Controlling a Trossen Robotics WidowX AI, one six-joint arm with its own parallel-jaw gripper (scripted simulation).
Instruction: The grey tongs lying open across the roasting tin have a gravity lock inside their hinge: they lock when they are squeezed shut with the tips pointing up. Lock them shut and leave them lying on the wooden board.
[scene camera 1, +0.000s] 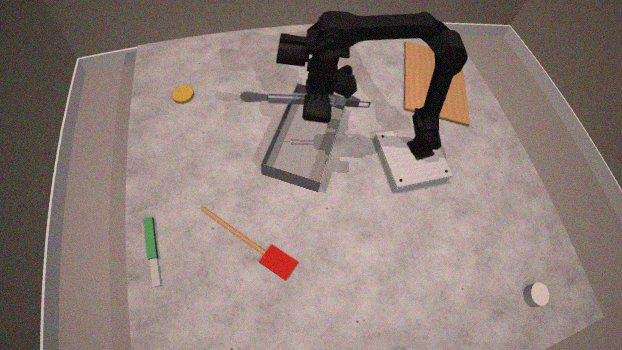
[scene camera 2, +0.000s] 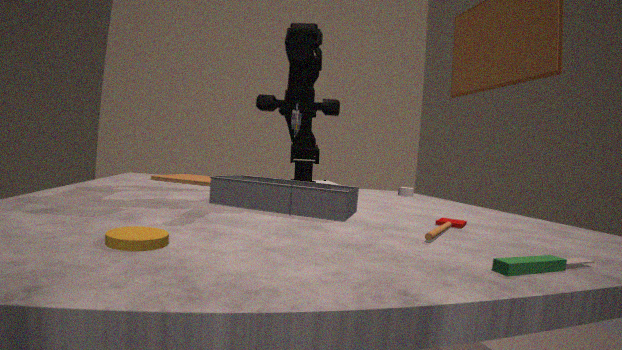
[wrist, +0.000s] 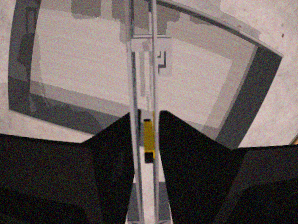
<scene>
In view: the gripper (scene camera 2: 295, 142), a green-handled tool (scene camera 2: 508, 266), a red spatula (scene camera 1: 280, 263), a yellow disc (scene camera 2: 132, 238) and a roasting tin (scene camera 2: 334, 202).
The gripper also shows in scene camera 1 (scene camera 1: 313, 110) and in the wrist view (wrist: 149, 118). The wrist view does not show the green-handled tool, which is hidden by the gripper.
</scene>
